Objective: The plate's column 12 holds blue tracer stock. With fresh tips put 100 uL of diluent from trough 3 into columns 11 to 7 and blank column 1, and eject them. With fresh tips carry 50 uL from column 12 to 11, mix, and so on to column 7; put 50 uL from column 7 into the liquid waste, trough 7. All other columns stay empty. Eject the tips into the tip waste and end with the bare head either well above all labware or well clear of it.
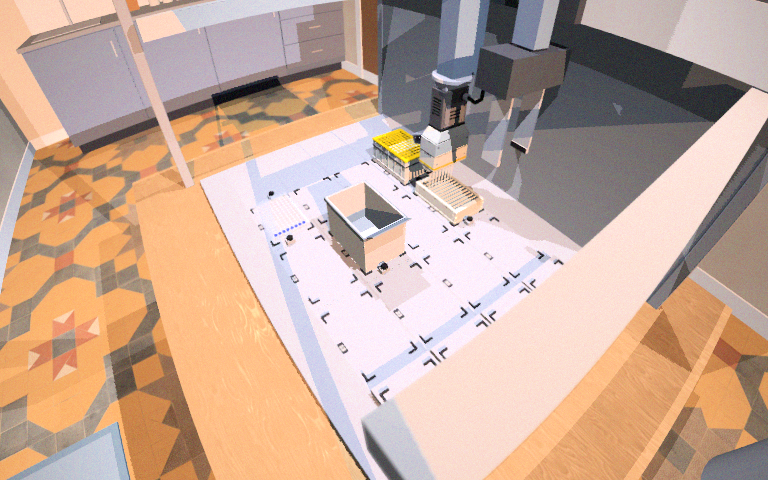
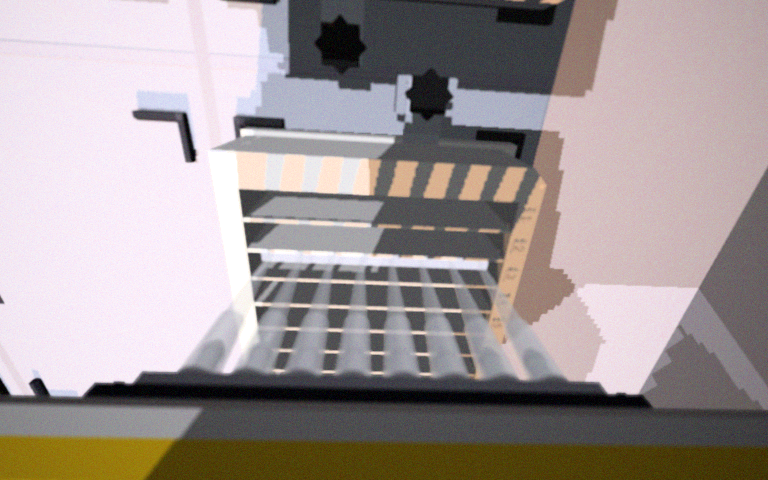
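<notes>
The eight-channel head (image 1: 443,144) carries a row of clear tips (image 1: 443,174) (image 2: 359,339). Their lower ends are at the far part of the cream trough reservoir (image 1: 481,199) (image 2: 226,226); whether they dip into a trough cannot be told. Liquid in the troughs cannot be made out. The pale plate (image 1: 286,210) has one row of blue wells (image 1: 289,228) along its near edge; its other wells look pale. The yellow tip rack (image 1: 390,137) stands behind the reservoir. The open-topped tip waste bin (image 1: 382,246) stands between plate and reservoir. The parked plate gripper (image 1: 508,156) hangs empty, fingers apart, right of the head.
Black corner brackets (image 1: 423,339) and small dark knobs (image 1: 383,266) (image 2: 428,94) are spread over the deck (image 1: 362,333). A large pale beam (image 1: 555,316) crosses the near right side. A thin post (image 1: 155,107) stands at the far left.
</notes>
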